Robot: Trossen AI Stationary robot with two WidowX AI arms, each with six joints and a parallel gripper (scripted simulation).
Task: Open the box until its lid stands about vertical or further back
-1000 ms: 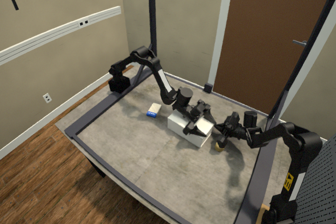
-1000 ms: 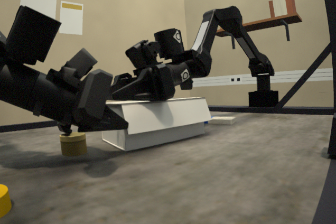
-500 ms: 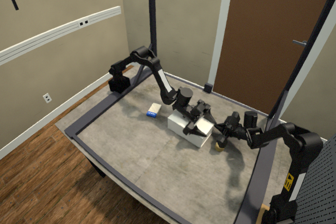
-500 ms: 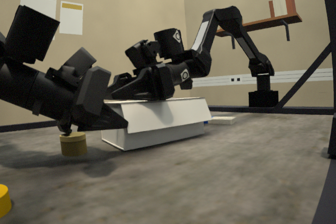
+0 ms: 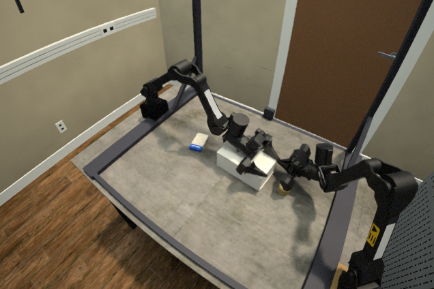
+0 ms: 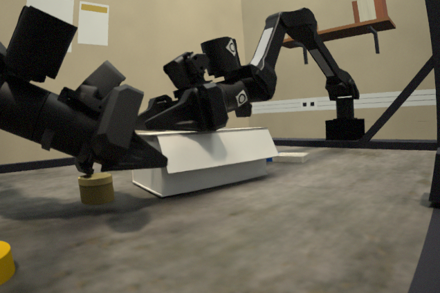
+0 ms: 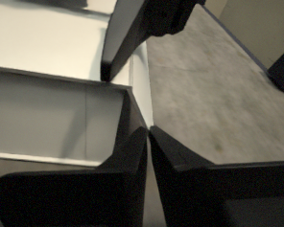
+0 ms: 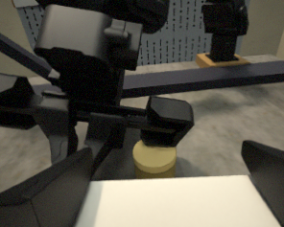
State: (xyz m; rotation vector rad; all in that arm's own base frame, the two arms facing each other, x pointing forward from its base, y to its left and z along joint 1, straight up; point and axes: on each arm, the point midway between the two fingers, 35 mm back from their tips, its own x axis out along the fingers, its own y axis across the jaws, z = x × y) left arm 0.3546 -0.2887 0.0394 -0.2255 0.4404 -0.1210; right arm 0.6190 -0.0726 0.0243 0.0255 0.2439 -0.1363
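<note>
Now: left hand 20 mm short of the flap, 130 mm to the left of it and 10 mm above it. The rest, counted from my left hand: box 60 mm ahead, 120 mm to the right.
My right hand is 20 mm past the box, 80 mm to the left of it and 40 mm above it. Round my right hand: flap: 60 mm behind, 90 mm to the right, 50 mm below.
</note>
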